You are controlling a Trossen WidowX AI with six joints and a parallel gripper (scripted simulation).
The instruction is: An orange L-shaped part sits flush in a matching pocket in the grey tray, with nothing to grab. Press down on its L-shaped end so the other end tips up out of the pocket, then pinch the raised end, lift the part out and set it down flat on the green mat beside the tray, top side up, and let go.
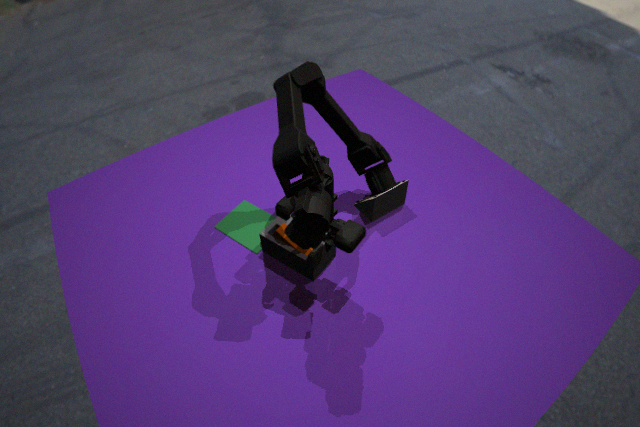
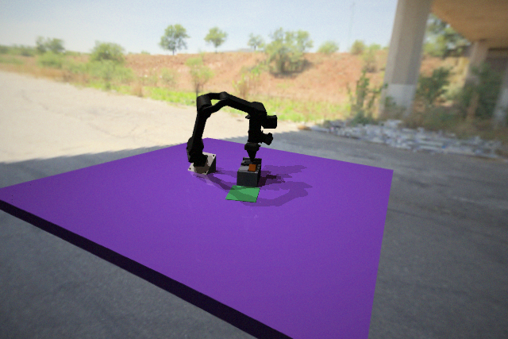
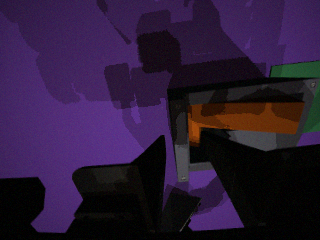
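Now: gripper tip 1 cm short of the orange L-shaped part, 4 cm to the left of it and 3 cm above it. From my gripper tip the other things lie so: green mat 5 cm ahead, 22 cm to the right, 9 cm below.
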